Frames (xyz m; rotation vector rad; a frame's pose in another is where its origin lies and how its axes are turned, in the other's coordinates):
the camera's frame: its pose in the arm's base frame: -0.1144 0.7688 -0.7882 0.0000 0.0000 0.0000
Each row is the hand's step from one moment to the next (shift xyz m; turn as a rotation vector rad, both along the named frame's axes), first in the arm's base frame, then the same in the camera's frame.
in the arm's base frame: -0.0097 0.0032 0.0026 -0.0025 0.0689 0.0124
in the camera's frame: -0.0097 0.0032 0.0026 -0.0025 0.0689 0.0124
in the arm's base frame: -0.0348 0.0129 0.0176 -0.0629 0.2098 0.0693
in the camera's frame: -0.0348 0.0129 0.0176 -0.0629 0.2098 0.0693
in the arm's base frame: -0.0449 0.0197 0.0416 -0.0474 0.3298 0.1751
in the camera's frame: -0.0449 0.0197 0.0416 -0.0474 0.3298 0.1751
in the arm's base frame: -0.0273 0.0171 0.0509 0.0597 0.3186 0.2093
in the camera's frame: -0.0273 0.0171 0.0509 0.0597 0.3186 0.2093
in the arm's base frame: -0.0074 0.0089 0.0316 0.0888 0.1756 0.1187
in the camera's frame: -0.0074 0.0089 0.0316 0.0888 0.1756 0.1187
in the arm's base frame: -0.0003 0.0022 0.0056 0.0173 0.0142 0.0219
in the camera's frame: -0.0003 0.0022 0.0056 0.0173 0.0142 0.0219
